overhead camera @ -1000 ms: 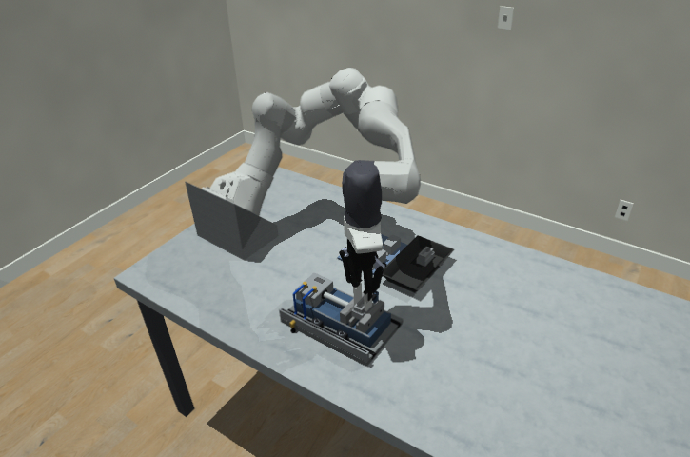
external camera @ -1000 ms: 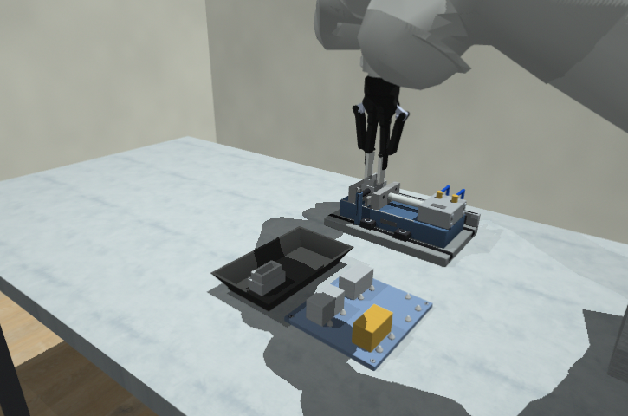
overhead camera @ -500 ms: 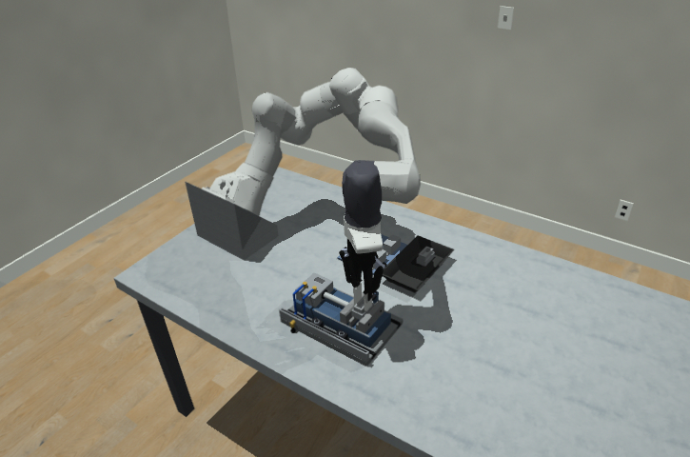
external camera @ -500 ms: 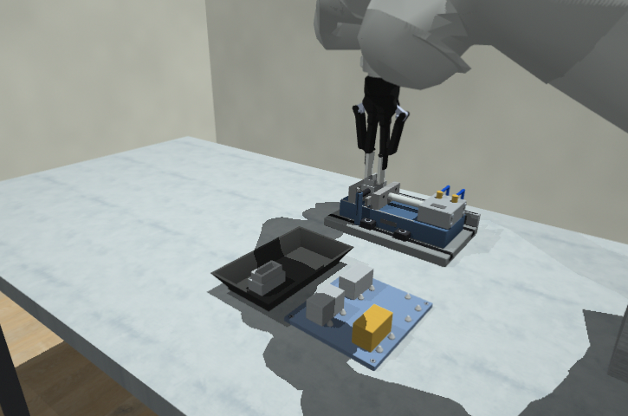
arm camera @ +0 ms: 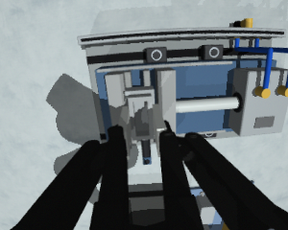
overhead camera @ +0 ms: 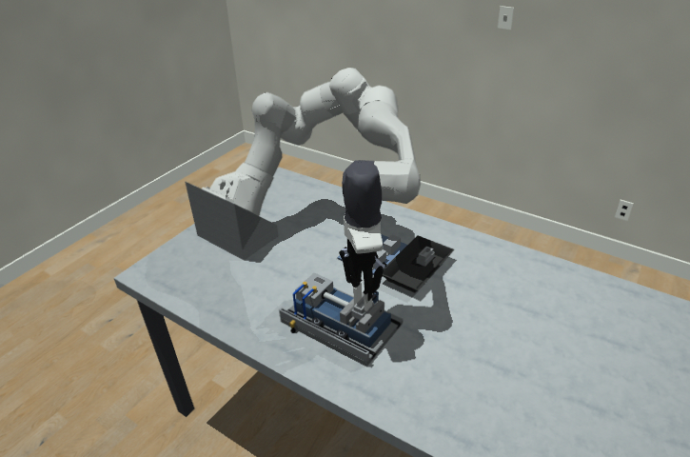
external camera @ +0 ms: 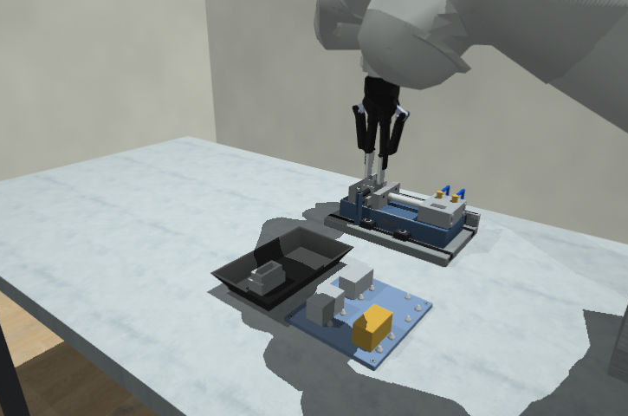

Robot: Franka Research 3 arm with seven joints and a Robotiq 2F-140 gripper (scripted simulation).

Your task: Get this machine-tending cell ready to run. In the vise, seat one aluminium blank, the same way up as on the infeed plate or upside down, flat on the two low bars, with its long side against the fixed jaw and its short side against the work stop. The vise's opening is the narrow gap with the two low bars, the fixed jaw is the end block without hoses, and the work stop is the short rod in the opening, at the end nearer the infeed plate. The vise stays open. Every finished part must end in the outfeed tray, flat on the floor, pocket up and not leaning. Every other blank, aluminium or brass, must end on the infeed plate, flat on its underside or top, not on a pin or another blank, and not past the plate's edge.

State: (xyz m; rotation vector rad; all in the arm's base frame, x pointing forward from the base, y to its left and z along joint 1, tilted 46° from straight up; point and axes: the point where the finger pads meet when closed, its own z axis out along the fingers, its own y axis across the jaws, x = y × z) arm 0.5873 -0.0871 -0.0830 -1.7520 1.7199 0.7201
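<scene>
My gripper is now 3 cm short of the fixed jaw and 6 cm above it. Round my hand: brass blank 22 cm behind, 36 cm to the left, 11 cm below.
</scene>
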